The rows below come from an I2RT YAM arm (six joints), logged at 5 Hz.
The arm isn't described. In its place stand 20 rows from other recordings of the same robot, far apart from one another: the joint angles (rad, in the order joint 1, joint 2, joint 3, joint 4, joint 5, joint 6), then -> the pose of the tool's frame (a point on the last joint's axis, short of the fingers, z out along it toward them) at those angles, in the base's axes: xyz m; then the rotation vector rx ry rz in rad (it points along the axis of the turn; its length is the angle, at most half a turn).
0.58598 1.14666 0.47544 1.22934 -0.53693 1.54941 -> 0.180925 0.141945 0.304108 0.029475 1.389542 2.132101
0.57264 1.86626 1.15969 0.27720 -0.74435 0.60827 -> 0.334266 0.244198 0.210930 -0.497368 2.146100 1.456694
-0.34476 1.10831 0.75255 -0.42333 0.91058 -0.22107 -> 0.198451 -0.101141 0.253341 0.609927 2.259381 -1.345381
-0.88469 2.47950 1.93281 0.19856 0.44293 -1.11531 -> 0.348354 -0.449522 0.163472 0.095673 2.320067 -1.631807
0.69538 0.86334 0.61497 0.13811 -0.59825 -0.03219 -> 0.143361 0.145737 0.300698 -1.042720 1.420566 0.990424
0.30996 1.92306 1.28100 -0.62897 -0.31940 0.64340 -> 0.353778 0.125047 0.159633 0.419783 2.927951 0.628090
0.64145 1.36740 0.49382 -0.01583 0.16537 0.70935 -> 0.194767 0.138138 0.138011 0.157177 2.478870 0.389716
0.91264 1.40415 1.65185 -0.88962 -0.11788 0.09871 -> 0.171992 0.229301 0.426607 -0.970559 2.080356 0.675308
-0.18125 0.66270 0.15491 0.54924 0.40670 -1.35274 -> 0.156555 -0.043008 0.213647 -0.637527 1.624214 -1.487230
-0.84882 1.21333 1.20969 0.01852 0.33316 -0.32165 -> 0.176617 -0.218188 0.421522 0.705344 1.527413 -1.162285
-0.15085 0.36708 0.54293 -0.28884 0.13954 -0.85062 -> 0.110842 -0.021857 0.297867 -0.498839 1.686624 -0.860127
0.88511 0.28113 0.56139 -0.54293 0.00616 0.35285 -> 0.057821 0.070330 0.283715 -0.501063 1.855368 0.850020
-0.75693 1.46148 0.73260 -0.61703 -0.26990 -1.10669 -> 0.179578 -0.156576 0.151919 -0.527956 2.742083 -0.026990
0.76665 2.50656 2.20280 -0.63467 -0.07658 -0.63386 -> 0.393508 0.382805 0.165756 -1.642525 1.900219 0.150516
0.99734 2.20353 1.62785 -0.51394 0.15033 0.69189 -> 0.256667 0.387581 0.146546 -0.360038 2.665691 0.358877
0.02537 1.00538 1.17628 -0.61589 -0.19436 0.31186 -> 0.207863 0.012153 0.390318 0.165948 2.023980 0.409437
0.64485 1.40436 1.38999 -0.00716 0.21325 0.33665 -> 0.268954 0.192856 0.427984 -0.080713 1.621703 0.592416
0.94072 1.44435 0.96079 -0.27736 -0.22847 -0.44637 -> 0.176265 0.255399 0.239665 -1.598526 1.741271 0.510231
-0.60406 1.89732 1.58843 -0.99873 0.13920 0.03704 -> 0.313854 -0.222596 0.240739 0.943235 2.755781 -0.302773
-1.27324 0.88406 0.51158 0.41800 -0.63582 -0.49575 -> 0.080370 -0.189975 0.289052 0.091681 1.604850 -0.913599
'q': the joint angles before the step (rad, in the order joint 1, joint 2, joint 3, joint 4, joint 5, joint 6). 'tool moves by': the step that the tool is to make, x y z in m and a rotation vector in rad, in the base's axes. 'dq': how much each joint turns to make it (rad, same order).
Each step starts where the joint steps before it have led.
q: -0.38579 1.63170 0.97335 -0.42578 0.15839 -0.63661
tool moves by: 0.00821 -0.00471 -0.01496 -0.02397 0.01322 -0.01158
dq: -0.00078 0.06166 0.00231 0.05667 0.02908 -0.00317
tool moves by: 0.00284 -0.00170 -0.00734 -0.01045 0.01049 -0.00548
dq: 0.00002 0.02734 -0.00041 0.02226 0.01463 -0.00146
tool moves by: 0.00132 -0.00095 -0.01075 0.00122 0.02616 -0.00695
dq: -0.00001 0.03363 -0.00354 0.01200 0.01092 0.00233
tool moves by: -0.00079 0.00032 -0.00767 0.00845 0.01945 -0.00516
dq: 0.00019 0.01883 -0.00773 0.00426 0.00184 0.00516
